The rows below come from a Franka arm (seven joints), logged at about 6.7 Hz.
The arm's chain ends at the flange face. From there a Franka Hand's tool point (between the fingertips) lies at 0.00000 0.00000 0.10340 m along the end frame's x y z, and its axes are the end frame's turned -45 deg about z.
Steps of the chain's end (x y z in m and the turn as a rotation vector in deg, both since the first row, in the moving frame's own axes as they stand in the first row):
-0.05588 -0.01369 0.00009 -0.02 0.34 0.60
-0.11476 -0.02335 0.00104 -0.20 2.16 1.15
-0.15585 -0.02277 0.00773 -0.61 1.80 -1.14
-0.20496 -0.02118 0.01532 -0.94 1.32 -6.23
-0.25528 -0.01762 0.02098 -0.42 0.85 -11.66
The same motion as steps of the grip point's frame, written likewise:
-0.02943 -0.04873 0.00009 -0.25 0.23 0.60
-0.06217 -0.09462 0.00097 -1.67 1.39 1.15
-0.09255 -0.12324 0.00767 -1.70 0.84 -1.14
-0.12931 -0.15705 0.01528 -1.60 0.27 -6.23
-0.16734 -0.19142 0.02097 -0.90 0.30 -11.66

